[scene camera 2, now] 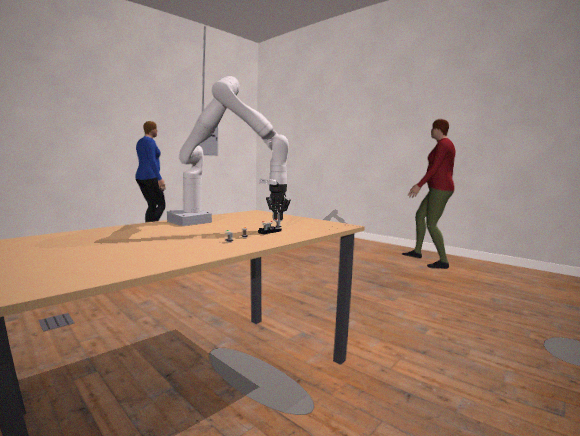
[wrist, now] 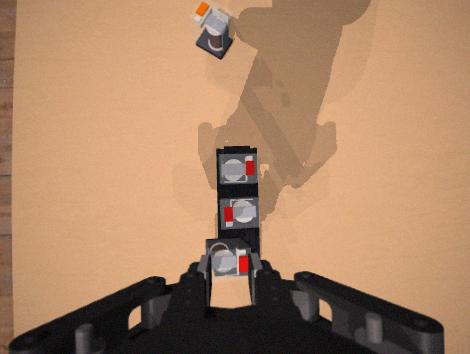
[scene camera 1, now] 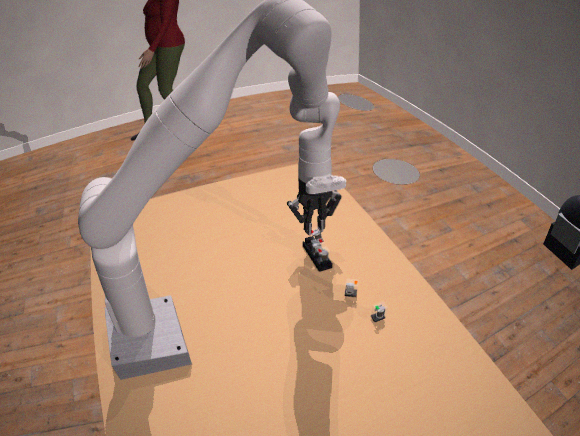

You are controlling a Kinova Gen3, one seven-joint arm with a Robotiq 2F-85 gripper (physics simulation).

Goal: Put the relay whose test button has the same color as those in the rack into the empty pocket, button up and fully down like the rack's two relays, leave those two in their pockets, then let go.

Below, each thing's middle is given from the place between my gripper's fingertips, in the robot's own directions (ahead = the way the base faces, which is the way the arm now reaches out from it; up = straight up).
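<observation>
The red-button relay (wrist: 229,256) is 10 mm below my hand, and then there's the black rack (wrist: 250,236), which is 40 mm below my hand and 40 mm to the right of it.
</observation>
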